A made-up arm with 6 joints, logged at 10 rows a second.
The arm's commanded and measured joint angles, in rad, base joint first. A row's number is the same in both.
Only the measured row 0 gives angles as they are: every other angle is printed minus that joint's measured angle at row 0.
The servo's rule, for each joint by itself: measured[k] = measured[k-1] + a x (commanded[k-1-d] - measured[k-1]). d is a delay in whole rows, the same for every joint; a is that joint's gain. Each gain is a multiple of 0.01, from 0.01 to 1. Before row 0 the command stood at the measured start. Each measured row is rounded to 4 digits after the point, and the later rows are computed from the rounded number. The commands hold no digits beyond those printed.
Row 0, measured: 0.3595 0.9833 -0.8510 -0.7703 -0.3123 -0.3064
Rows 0 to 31, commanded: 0.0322 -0.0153 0.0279 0.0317 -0.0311 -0.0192; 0.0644 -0.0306 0.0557 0.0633 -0.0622 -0.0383; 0.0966 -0.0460 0.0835 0.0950 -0.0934 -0.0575; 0.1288 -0.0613 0.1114 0.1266 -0.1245 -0.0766; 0.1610 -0.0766 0.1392 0.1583 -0.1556 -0.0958; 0.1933 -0.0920 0.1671 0.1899 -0.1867 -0.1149; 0.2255 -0.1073 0.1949 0.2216 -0.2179 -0.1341; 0.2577 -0.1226 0.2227 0.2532 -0.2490 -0.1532; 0.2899 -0.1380 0.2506 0.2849 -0.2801 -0.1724; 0.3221 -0.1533 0.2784 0.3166 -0.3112 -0.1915; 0.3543 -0.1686 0.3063 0.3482 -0.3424 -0.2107; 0.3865 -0.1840 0.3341 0.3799 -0.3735 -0.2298; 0.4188 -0.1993 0.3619 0.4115 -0.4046 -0.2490; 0.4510 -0.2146 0.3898 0.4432 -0.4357 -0.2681; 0.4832 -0.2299 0.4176 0.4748 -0.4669 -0.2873; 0.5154 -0.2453 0.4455 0.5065 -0.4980 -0.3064; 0.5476 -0.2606 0.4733 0.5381 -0.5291 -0.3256; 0.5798 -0.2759 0.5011 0.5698 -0.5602 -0.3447; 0.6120 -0.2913 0.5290 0.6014 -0.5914 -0.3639; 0.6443 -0.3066 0.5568 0.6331 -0.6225 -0.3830; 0.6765 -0.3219 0.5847 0.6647 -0.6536 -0.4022; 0.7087 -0.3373 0.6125 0.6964 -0.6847 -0.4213; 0.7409 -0.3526 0.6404 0.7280 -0.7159 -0.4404; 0.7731 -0.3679 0.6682 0.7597 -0.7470 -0.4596; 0.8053 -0.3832 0.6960 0.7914 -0.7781 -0.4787; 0.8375 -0.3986 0.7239 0.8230 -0.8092 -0.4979; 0.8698 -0.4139 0.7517 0.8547 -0.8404 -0.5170; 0.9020 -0.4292 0.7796 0.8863 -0.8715 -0.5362; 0.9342 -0.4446 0.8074 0.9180 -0.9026 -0.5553; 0.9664 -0.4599 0.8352 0.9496 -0.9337 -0.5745; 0.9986 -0.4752 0.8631 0.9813 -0.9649 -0.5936; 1.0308 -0.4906 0.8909 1.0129 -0.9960 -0.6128
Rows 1 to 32, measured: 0.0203 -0.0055 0.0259 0.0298 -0.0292 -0.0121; 0.0481 -0.0145 0.0536 0.0613 -0.0602 -0.0286; 0.0787 -0.0258 0.0814 0.0930 -0.0914 -0.0468; 0.1103 -0.0386 0.1093 0.1246 -0.1225 -0.0656; 0.1422 -0.0523 0.1371 0.1563 -0.1536 -0.0846; 0.1744 -0.0666 0.1650 0.1879 -0.1847 -0.1037; 0.2066 -0.0813 0.1928 0.2196 -0.2159 -0.1229; 0.2388 -0.0962 0.2206 0.2512 -0.2470 -0.1420; 0.2710 -0.1112 0.2485 0.2829 -0.2781 -0.1612; 0.3032 -0.1264 0.2763 0.3146 -0.3092 -0.1803; 0.3354 -0.1416 0.3042 0.3462 -0.3404 -0.1995; 0.3676 -0.1569 0.3320 0.3779 -0.3715 -0.2186; 0.3999 -0.1722 0.3598 0.4095 -0.4026 -0.2378; 0.4321 -0.1875 0.3877 0.4412 -0.4337 -0.2569; 0.4643 -0.2028 0.4155 0.4728 -0.4649 -0.2761; 0.4965 -0.2181 0.4434 0.5045 -0.4960 -0.2952; 0.5287 -0.2334 0.4712 0.5361 -0.5271 -0.3144; 0.5609 -0.2487 0.4990 0.5678 -0.5582 -0.3335; 0.5931 -0.2640 0.5269 0.5994 -0.5894 -0.3527; 0.6254 -0.2793 0.5547 0.6311 -0.6205 -0.3718; 0.6576 -0.2946 0.5826 0.6627 -0.6516 -0.3910; 0.6898 -0.3100 0.6104 0.6944 -0.6827 -0.4101; 0.7220 -0.3253 0.6383 0.7260 -0.7139 -0.4292; 0.7542 -0.3406 0.6661 0.7577 -0.7450 -0.4484; 0.7864 -0.3559 0.6939 0.7894 -0.7761 -0.4675; 0.8186 -0.3713 0.7218 0.8210 -0.8072 -0.4867; 0.8509 -0.3866 0.7496 0.8527 -0.8384 -0.5058; 0.8831 -0.4019 0.7775 0.8843 -0.8695 -0.5250; 0.9153 -0.4173 0.8053 0.9160 -0.9006 -0.5441; 0.9475 -0.4326 0.8331 0.9476 -0.9317 -0.5633; 0.9797 -0.4479 0.8610 0.9793 -0.9629 -0.5824; 1.0119 -0.4633 0.8888 1.0109 -0.9940 -0.6016
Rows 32 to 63, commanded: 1.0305 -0.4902 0.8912 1.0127 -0.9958 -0.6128; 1.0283 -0.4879 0.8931 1.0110 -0.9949 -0.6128; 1.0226 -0.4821 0.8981 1.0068 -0.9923 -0.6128; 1.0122 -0.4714 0.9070 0.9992 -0.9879 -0.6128; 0.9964 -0.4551 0.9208 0.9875 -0.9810 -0.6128; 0.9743 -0.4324 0.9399 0.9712 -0.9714 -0.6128; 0.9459 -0.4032 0.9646 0.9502 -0.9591 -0.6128; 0.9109 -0.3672 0.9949 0.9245 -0.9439 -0.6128; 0.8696 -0.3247 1.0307 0.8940 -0.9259 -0.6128; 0.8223 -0.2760 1.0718 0.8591 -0.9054 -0.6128; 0.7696 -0.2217 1.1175 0.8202 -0.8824 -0.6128; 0.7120 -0.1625 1.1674 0.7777 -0.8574 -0.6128; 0.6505 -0.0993 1.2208 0.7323 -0.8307 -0.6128; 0.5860 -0.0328 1.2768 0.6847 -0.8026 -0.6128; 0.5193 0.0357 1.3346 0.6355 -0.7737 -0.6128; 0.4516 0.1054 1.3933 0.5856 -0.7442 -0.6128; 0.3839 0.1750 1.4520 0.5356 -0.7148 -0.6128; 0.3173 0.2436 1.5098 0.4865 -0.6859 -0.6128; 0.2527 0.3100 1.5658 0.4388 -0.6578 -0.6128; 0.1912 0.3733 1.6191 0.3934 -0.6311 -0.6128; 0.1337 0.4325 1.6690 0.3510 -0.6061 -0.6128; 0.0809 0.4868 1.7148 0.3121 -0.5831 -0.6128; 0.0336 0.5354 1.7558 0.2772 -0.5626 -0.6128; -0.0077 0.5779 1.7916 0.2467 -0.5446 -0.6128; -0.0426 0.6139 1.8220 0.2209 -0.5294 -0.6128; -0.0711 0.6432 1.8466 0.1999 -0.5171 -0.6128; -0.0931 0.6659 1.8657 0.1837 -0.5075 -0.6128; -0.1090 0.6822 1.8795 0.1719 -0.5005 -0.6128; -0.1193 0.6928 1.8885 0.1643 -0.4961 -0.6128; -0.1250 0.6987 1.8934 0.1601 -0.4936 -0.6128; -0.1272 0.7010 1.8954 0.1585 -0.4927 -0.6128; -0.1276 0.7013 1.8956 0.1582 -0.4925 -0.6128
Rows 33 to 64, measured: 1.0236 -0.4730 0.8910 1.0126 -0.9957 -0.6087; 1.0266 -0.4784 0.8930 1.0111 -0.9949 -0.6113; 1.0241 -0.4797 0.8977 1.0071 -0.9925 -0.6122; 1.0166 -0.4767 0.9063 0.9997 -0.9882 -0.6126; 1.0039 -0.4689 0.9198 0.9882 -0.9814 -0.6127; 0.9853 -0.4558 0.9385 0.9722 -0.9720 -0.6128; 0.9605 -0.4369 0.9628 0.9515 -0.9599 -0.6128; 0.9293 -0.4118 0.9927 0.9261 -0.9449 -0.6128; 0.8917 -0.3804 1.0280 0.8959 -0.9270 -0.6128; 0.8480 -0.3428 1.0687 0.8613 -0.9067 -0.6128; 0.7986 -0.2992 1.1141 0.8227 -0.8839 -0.6128; 0.7440 -0.2500 1.1637 0.7804 -0.8590 -0.6128; 0.6851 -0.1957 1.2168 0.7352 -0.8324 -0.6128; 0.6227 -0.1371 1.2726 0.6877 -0.8044 -0.6128; 0.5576 -0.0749 1.3303 0.6386 -0.7755 -0.6128; 0.4908 -0.0100 1.3889 0.5888 -0.7461 -0.6128; 0.4235 0.0566 1.4476 0.5388 -0.7167 -0.6128; 0.3566 0.1239 1.5054 0.4896 -0.6877 -0.6128; 0.2911 0.1909 1.5616 0.4418 -0.6596 -0.6128; 0.2282 0.2566 1.6151 0.3963 -0.6328 -0.6128; 0.1687 0.3199 1.6652 0.3537 -0.6077 -0.6128; 0.1134 0.3800 1.7113 0.3146 -0.5846 -0.6128; 0.0631 0.4359 1.7527 0.2794 -0.5639 -0.6128; 0.0185 0.4870 1.7889 0.2487 -0.5458 -0.6128; -0.0200 0.5327 1.8197 0.2226 -0.5304 -0.6128; -0.0522 0.5725 1.8447 0.2013 -0.5179 -0.6128; -0.0780 0.6061 1.8642 0.1848 -0.5081 -0.6128; -0.0975 0.6335 1.8784 0.1727 -0.5010 -0.6128; -0.1112 0.6548 1.8878 0.1648 -0.4964 -0.6128; -0.1199 0.6706 1.8930 0.1604 -0.4938 -0.6128; -0.1245 0.6815 1.8952 0.1586 -0.4928 -0.6128; -0.1265 0.6886 1.8956 0.1582 -0.4925 -0.6128
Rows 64 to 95, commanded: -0.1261 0.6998 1.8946 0.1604 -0.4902 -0.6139; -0.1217 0.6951 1.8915 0.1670 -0.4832 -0.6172; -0.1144 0.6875 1.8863 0.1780 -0.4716 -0.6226; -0.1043 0.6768 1.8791 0.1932 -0.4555 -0.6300; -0.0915 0.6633 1.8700 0.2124 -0.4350 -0.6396; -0.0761 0.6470 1.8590 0.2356 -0.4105 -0.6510; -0.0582 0.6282 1.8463 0.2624 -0.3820 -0.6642; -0.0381 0.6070 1.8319 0.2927 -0.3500 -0.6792; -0.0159 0.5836 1.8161 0.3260 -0.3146 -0.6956; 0.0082 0.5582 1.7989 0.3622 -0.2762 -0.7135; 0.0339 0.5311 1.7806 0.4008 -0.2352 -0.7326; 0.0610 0.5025 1.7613 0.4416 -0.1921 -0.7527; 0.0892 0.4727 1.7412 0.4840 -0.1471 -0.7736; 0.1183 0.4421 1.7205 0.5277 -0.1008 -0.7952; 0.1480 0.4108 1.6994 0.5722 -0.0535 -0.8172; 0.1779 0.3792 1.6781 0.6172 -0.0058 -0.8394; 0.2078 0.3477 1.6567 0.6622 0.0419 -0.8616; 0.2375 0.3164 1.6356 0.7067 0.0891 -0.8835; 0.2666 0.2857 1.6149 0.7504 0.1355 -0.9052; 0.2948 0.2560 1.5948 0.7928 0.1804 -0.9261; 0.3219 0.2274 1.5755 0.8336 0.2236 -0.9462; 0.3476 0.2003 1.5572 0.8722 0.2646 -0.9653; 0.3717 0.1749 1.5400 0.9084 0.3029 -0.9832; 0.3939 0.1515 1.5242 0.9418 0.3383 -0.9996; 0.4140 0.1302 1.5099 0.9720 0.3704 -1.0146; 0.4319 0.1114 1.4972 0.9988 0.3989 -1.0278; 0.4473 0.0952 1.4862 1.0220 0.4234 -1.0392; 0.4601 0.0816 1.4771 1.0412 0.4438 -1.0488; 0.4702 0.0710 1.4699 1.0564 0.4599 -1.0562; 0.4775 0.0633 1.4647 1.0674 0.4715 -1.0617; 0.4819 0.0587 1.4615 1.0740 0.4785 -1.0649; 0.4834 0.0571 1.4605 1.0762 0.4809 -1.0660
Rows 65 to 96, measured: -0.1262 0.6926 1.8947 0.1603 -0.4903 -0.6135; -0.1234 0.6935 1.8917 0.1666 -0.4836 -0.6158; -0.1177 0.6913 1.8867 0.1773 -0.4723 -0.6201; -0.1093 0.6861 1.8796 0.1922 -0.4565 -0.6263; -0.0981 0.6779 1.8707 0.2112 -0.4363 -0.6347; -0.0842 0.6668 1.8598 0.2341 -0.4120 -0.6450; -0.0678 0.6529 1.8472 0.2607 -0.3838 -0.6571; -0.0491 0.6364 1.8330 0.2908 -0.3520 -0.6710; -0.0282 0.6174 1.8173 0.3239 -0.3168 -0.6865; -0.0053 0.5961 1.8002 0.3599 -0.2786 -0.7035; 0.0194 0.5727 1.7820 0.3983 -0.2378 -0.7218; 0.0456 0.5474 1.7627 0.4390 -0.1948 -0.7413; 0.0731 0.5205 1.7427 0.4813 -0.1500 -0.7616; 0.1016 0.4923 1.7221 0.5249 -0.1038 -0.7828; 0.1308 0.4630 1.7010 0.5694 -0.0565 -0.8045; 0.1605 0.4328 1.6797 0.6143 -0.0088 -0.8265; 0.1903 0.4022 1.6583 0.6593 0.0389 -0.8486; 0.2200 0.3713 1.6372 0.7039 0.0861 -0.8706; 0.2494 0.3405 1.6165 0.7476 0.1325 -0.8924; 0.2780 0.3101 1.5963 0.7901 0.1775 -0.9136; 0.3057 0.2803 1.5770 0.8310 0.2208 -0.9341; 0.3321 0.2515 1.5586 0.8697 0.2620 -0.9538; 0.3570 0.2239 1.5413 0.9061 0.3004 -0.9723; 0.3802 0.1978 1.5254 0.9397 0.3360 -0.9895; 0.4015 0.1735 1.5110 0.9701 0.3683 -1.0053; 0.4207 0.1511 1.4982 0.9971 0.3971 -1.0195; 0.4375 0.1310 1.4870 1.0205 0.4218 -1.0319; 0.4517 0.1132 1.4778 1.0400 0.4425 -1.0425; 0.4634 0.0980 1.4705 1.0554 0.4589 -1.0511; 0.4723 0.0855 1.4651 1.0667 0.4707 -1.0578; 0.4783 0.0759 1.4618 1.0736 0.4780 -1.0623; 0.4815 0.0691 1.4606 1.0760 0.4807 -1.0646
